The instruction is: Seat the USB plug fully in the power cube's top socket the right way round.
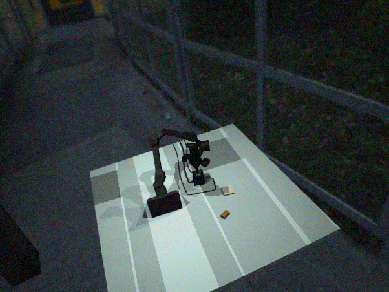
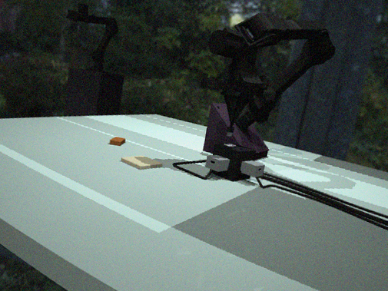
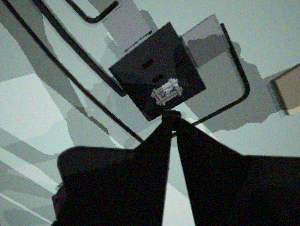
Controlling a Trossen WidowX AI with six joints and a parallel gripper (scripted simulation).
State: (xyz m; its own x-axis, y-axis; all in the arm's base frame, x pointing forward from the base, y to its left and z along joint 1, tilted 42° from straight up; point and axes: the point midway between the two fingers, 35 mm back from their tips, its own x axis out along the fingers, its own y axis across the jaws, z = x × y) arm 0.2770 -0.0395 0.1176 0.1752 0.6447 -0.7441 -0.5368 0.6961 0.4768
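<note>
Right now my gripper tip is 2 cm above the USB plug. From my gripper tip the other things lie so: small orange block (1 cm behind, 34 cm to the right, 13 cm below); then beige pad (12 cm ahead, 18 cm to the right, 13 cm below); then USB socket (1 cm to the left, 7 cm below).
</note>
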